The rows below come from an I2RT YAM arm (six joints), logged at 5 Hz.
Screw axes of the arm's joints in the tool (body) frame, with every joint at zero. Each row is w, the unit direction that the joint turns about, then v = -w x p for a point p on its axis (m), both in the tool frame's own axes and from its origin. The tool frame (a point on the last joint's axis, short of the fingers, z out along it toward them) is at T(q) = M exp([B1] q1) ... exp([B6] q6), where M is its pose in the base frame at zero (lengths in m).
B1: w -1 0 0 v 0 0.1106 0
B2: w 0 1 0 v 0.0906 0 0.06
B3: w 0 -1 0 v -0.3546 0 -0.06
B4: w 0 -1 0 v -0.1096 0 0
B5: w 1 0 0 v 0 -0.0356 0
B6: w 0 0 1 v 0 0 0
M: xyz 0.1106 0 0.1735 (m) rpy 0 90 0 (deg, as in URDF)
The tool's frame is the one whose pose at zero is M.
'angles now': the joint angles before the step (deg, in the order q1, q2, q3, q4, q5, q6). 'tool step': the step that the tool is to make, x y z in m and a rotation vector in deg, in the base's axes. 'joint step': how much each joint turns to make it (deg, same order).
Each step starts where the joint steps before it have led.
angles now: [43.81 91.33 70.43 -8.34 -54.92 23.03]
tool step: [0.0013 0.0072 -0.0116 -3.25 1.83 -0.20]
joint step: [0.75 2.17 1.03 -3.00 1.36 -0.70]
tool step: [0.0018 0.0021 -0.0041 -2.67 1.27 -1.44]
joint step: [0.15 0.99 1.09 -2.78 1.88 0.12]
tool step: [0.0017 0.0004 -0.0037 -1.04 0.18 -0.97]
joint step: [-0.08 0.47 -0.02 -0.33 1.08 0.06]
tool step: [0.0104 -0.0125 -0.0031 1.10 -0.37 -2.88]
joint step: [-2.53 -0.67 -2.01 3.16 -0.03 1.02]
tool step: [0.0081 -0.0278 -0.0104 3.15 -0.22 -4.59]
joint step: [-4.28 -3.00 -7.20 8.98 -0.96 3.32]
